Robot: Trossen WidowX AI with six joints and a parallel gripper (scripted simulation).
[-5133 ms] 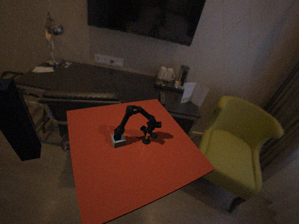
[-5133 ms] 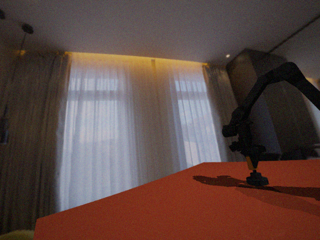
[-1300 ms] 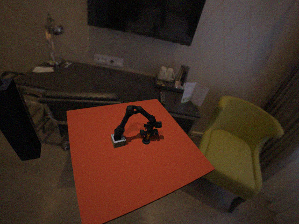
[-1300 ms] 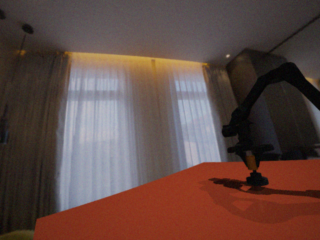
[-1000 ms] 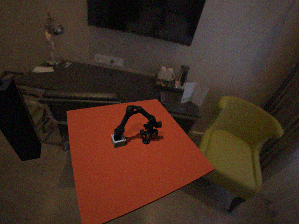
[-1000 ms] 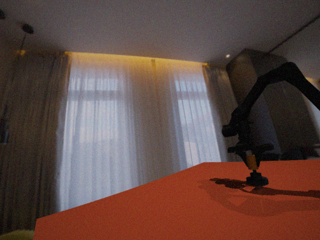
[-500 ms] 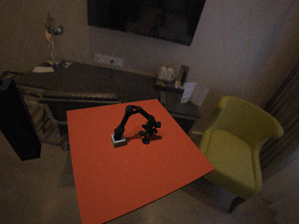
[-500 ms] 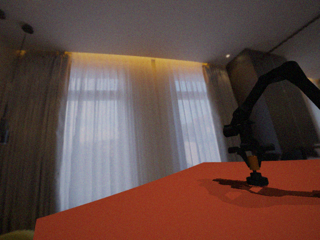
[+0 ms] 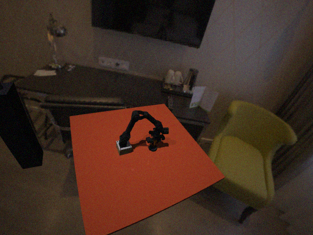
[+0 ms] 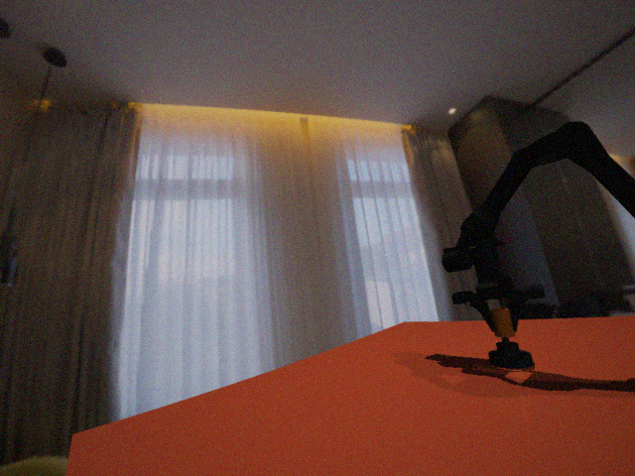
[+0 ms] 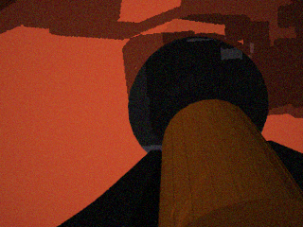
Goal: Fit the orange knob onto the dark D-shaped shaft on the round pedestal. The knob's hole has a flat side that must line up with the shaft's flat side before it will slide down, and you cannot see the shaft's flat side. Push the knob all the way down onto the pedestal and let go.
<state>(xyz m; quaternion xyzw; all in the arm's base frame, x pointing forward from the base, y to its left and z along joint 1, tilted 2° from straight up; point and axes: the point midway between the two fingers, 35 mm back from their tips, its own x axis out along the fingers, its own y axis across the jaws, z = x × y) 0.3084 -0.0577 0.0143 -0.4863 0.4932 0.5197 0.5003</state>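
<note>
Right now my gripper tip is 2 cm below the orange knob. From my gripper tip the other things lie so: round dark pedestal: 4 cm below.
</note>
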